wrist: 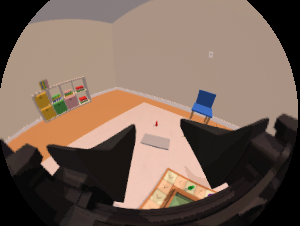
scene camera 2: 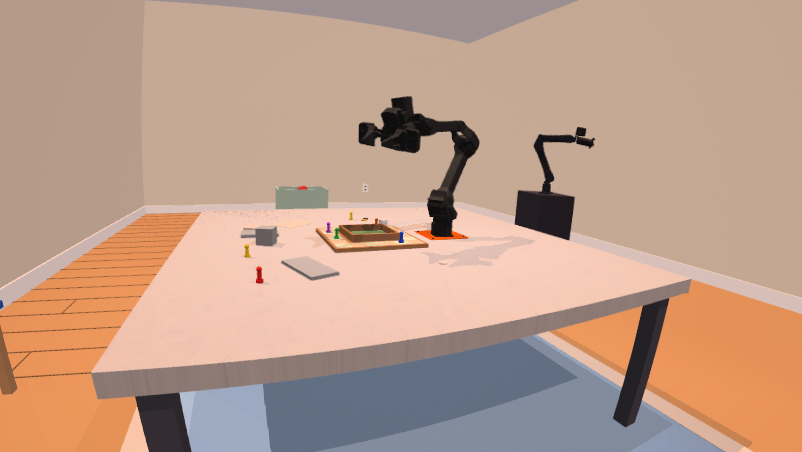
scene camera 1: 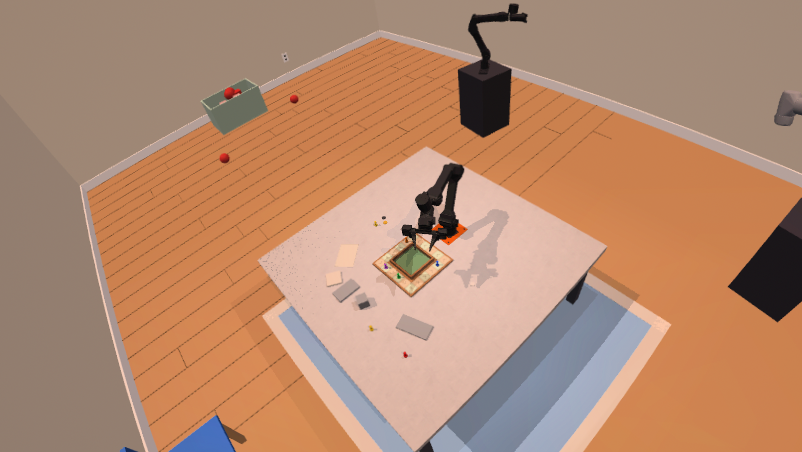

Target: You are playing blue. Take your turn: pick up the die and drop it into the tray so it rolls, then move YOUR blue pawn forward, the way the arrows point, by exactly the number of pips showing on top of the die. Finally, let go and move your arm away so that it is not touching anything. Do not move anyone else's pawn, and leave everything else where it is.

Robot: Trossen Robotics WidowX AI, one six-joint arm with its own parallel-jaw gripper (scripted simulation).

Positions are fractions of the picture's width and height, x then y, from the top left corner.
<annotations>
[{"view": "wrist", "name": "my gripper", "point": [0.53, 0.56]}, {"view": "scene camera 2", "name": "my gripper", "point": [0.46, 0.32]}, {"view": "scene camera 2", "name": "grey slab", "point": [0.38, 0.59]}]
</annotations>
